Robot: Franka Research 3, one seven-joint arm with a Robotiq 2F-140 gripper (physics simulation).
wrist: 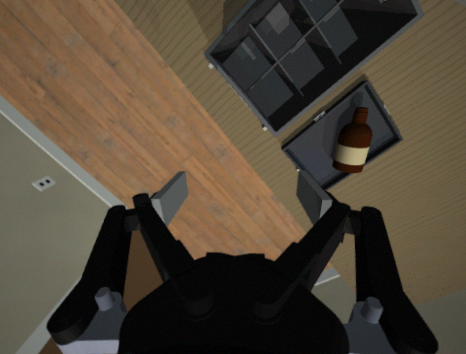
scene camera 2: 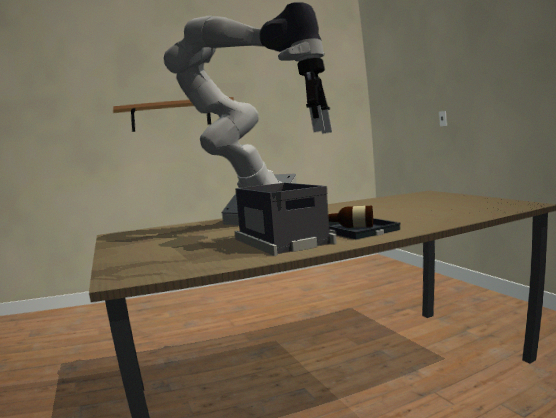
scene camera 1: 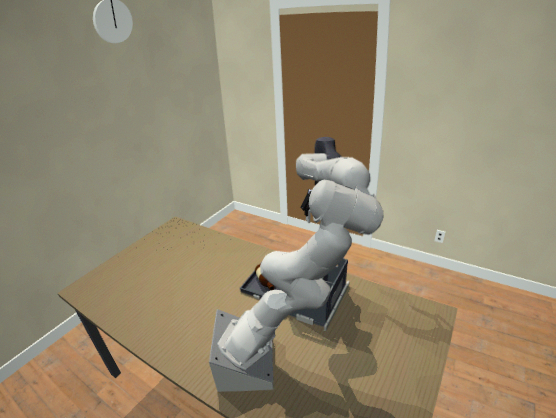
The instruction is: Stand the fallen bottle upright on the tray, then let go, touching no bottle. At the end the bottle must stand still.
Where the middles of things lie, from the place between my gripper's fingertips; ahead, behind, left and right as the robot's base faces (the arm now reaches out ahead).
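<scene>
Looking at the brown bottle (scene camera 2: 353, 216), I see my gripper far above it, a good way past it and some way to the right of it.
</scene>
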